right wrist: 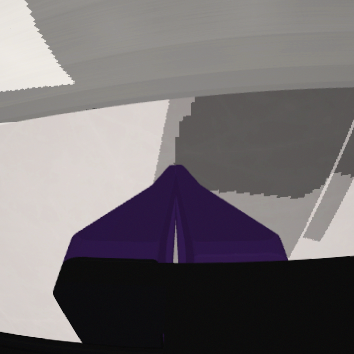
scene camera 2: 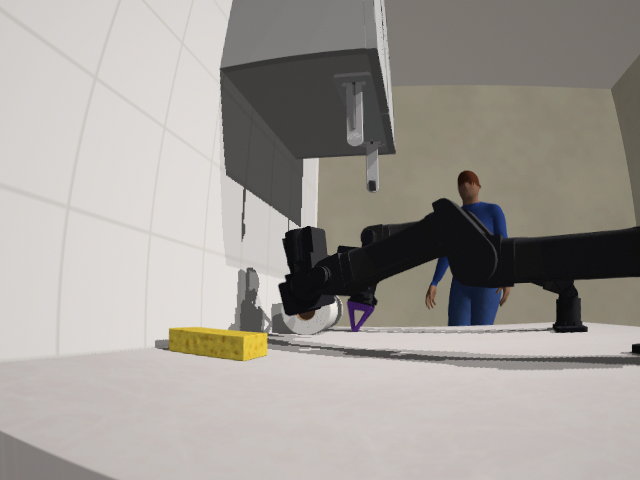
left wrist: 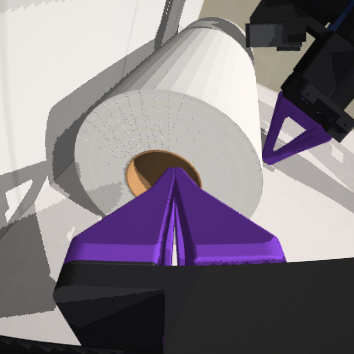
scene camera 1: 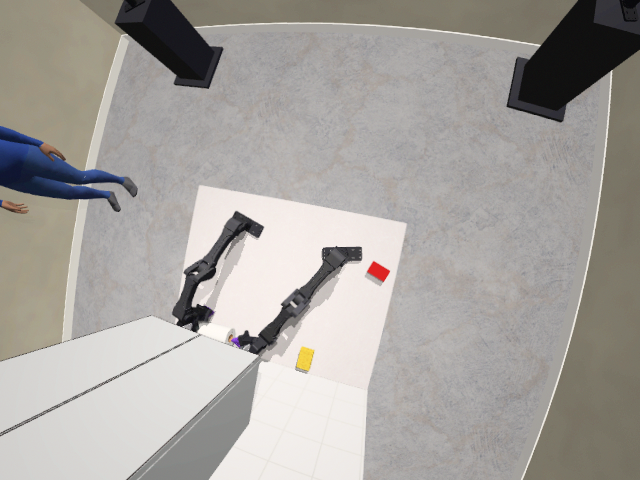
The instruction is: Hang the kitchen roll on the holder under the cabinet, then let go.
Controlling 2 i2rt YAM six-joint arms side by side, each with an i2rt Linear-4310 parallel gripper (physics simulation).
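Where they show: left gripper, fingertip midpoint: (left wrist: 174, 178) (scene camera 1: 231, 339); right gripper, fingertip midpoint: (right wrist: 175, 176) (scene camera 2: 354, 331) (left wrist: 264, 160) (scene camera 1: 213, 312); left arm's base at its link origin: (scene camera 1: 342, 253); right arm's base at its link origin: (scene camera 2: 568, 329) (scene camera 1: 247, 224).
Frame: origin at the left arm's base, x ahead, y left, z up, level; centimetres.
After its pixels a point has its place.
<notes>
The white kitchen roll (scene camera 1: 216, 331) @[x 40.7, y -67.7, z 9.7 cm] (scene camera 2: 310, 325) @[x 44.2, y -61.5, z 2.3 cm] (left wrist: 165, 120) @[x 46.3, y -61.9, z 9.6 cm] (right wrist: 225, 55) lies on its side on the table near the wall. The two-armed holder (scene camera 2: 354, 121) @[x 36.8, y -34.8, z 38.9 cm] hangs under the cabinet (scene camera 2: 305, 108) @[x 46.3, y -47.1, z 48.0 cm] above it, with no roll on it. My left gripper (scene camera 1: 235, 341) @[x 45.3, y -59.5, z 8.1 cm] (left wrist: 174, 178) @[x 45.3, y -59.5, z 8.1 cm] is shut and empty, its tips at the roll's brown core opening; whether they are inside is unclear. In scene camera 2 its fingers are hidden. My right gripper (scene camera 1: 211, 313) @[x 33.1, y -75.6, z 0.1 cm] (scene camera 2: 356, 329) @[x 33.1, y -75.6, z 0.1 cm] (left wrist: 264, 160) @[x 33.1, y -75.6, z 0.1 cm] (right wrist: 175, 176) @[x 33.1, y -75.6, z 0.1 cm] is shut and empty, pointing down beside the roll's far end, close to the table.
A yellow sponge (scene camera 1: 305, 359) @[x 54.9, y -20.0, z 2.9 cm] (scene camera 2: 217, 342) @[x 54.1, y -16.6, z 1.9 cm] lies on the table near the wall. A red block (scene camera 1: 378, 271) @[x 8.9, y 17.8, z 2.0 cm] lies beside the left arm's base. The cabinet (scene camera 1: 170, 372) @[x 30.0, y -39.7, z 73.5 cm] overhangs the back of the table, and the tiled wall (scene camera 2: 108, 248) @[x 66.2, y -10.2, z 11.8 cm] stands behind the roll.
</notes>
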